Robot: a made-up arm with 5 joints.
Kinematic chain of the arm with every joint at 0, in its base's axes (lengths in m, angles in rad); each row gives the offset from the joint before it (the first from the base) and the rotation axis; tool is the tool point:
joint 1: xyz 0 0 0.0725 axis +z
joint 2: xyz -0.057 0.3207 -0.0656 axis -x
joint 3: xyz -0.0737 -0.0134 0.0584 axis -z
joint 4: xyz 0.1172 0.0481 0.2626 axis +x
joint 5: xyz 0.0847 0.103 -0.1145 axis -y
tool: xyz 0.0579 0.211 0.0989
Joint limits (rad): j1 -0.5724..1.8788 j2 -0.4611..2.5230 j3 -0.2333..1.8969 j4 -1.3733..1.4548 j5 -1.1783..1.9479
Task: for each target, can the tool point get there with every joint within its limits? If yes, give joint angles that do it. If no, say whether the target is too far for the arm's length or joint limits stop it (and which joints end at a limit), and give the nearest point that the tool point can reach.
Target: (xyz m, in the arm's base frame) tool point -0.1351 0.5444 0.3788
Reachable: yes | joints 0.4622 -0.1296 0.4157 0.1831 1.3854
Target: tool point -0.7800 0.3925 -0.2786
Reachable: yes | joints 1.1489 1.7620 0.0695 1.0959 0.9434
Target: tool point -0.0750 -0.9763 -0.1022
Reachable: no: joint limits stop it (at a limit: joint 2, joint 3, joint 4, joint 5) | nearest point -0.0195 -0.2533 -0.1406 | short by 0.726 m
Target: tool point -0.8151 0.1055 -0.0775
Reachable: yes | joints 1.6591 0.9797 0.0390 0.2463 -0.3989
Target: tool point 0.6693 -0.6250 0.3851
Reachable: no: joint limits stop it (at a limit: joint 1, joint 2, joint 5) | nearest point 0.2991 -0.1711 0.3258 | short by 0.589 m
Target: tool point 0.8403 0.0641 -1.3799
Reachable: no: too far | nearest point 0.4036 0.3175 -0.6269 | short by 0.907 m
